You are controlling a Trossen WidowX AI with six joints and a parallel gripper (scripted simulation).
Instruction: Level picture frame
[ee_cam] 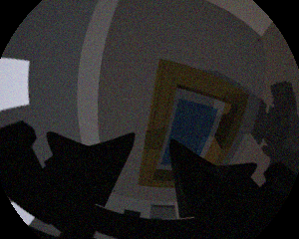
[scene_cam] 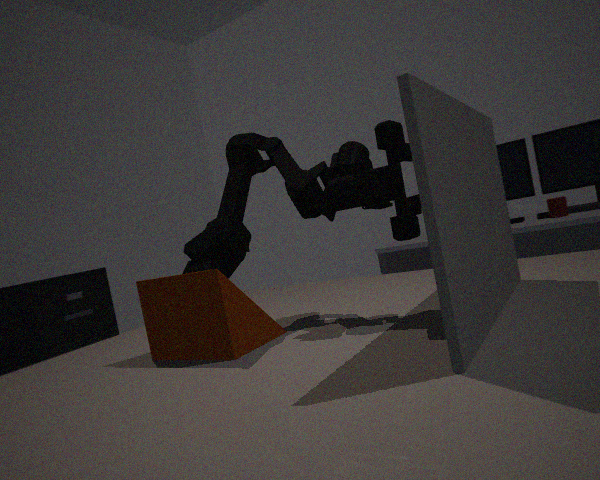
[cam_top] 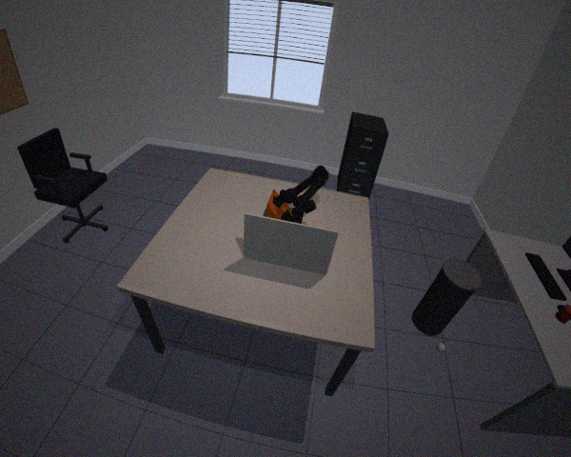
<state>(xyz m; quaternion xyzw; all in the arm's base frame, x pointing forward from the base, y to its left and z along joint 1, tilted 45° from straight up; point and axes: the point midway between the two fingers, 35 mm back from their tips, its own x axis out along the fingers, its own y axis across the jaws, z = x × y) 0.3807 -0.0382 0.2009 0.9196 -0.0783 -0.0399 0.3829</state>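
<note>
Now: the picture frame 5 cm below my gripper tip and 1 cm ahead of it. The rest, counted from my gripper tip: wall panel: 6 cm below, 2 cm to the right, 2 cm ahead.
</note>
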